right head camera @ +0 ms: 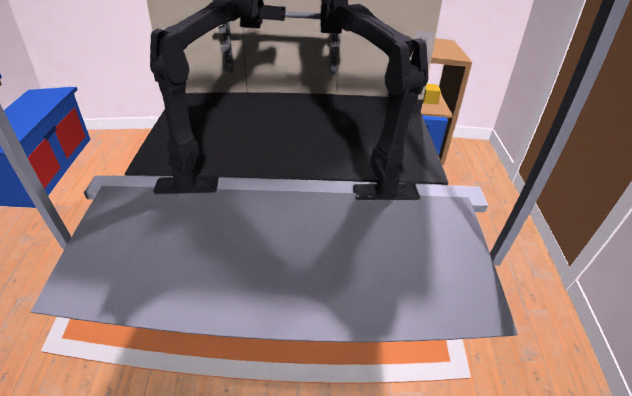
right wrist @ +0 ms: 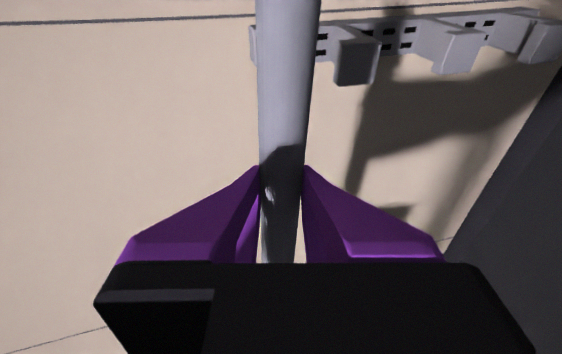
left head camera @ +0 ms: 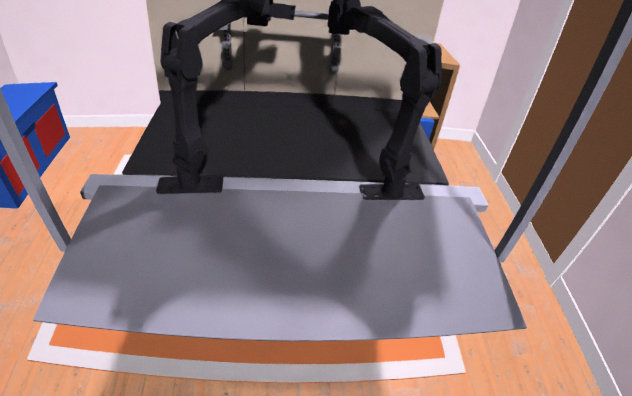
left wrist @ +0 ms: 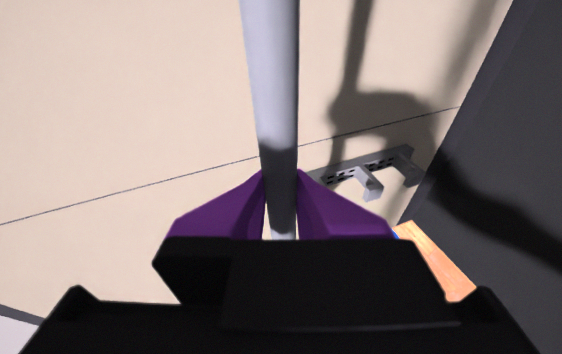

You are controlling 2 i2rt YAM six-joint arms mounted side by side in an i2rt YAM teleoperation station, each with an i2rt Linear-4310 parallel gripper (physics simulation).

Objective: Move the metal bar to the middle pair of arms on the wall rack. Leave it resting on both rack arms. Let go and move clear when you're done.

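Observation:
The grey metal bar (left head camera: 311, 14) (right head camera: 303, 15) (left wrist: 275, 75) (right wrist: 286, 75) is held roughly level between the grippers. My left gripper (left wrist: 280, 176) and my right gripper (right wrist: 280, 176) are each shut on it with purple fingers. The wall rack has a left strip (left head camera: 226, 47) (right head camera: 226, 47) (left wrist: 345, 171) and a right strip (left head camera: 336, 52) (right head camera: 334, 50). In the right wrist view the bar crosses in front of the strip's upper end, above the top arm (right wrist: 356, 62); the middle arm (right wrist: 457, 50) and lower arm (right wrist: 542, 44) are farther down. No contact with rack arms shows. The left strip is partly hidden by a finger.
The beige wall panel (left head camera: 290, 65) stands behind a black mat (left head camera: 280, 135). A wooden shelf (right head camera: 462, 80) with a yellow block (right head camera: 432, 94) and a blue box (right head camera: 435, 131) stands right of it. A blue and red cabinet (left head camera: 35, 107) is at the far left. Grey posts (left head camera: 565, 135) flank the grey table (left head camera: 280, 310).

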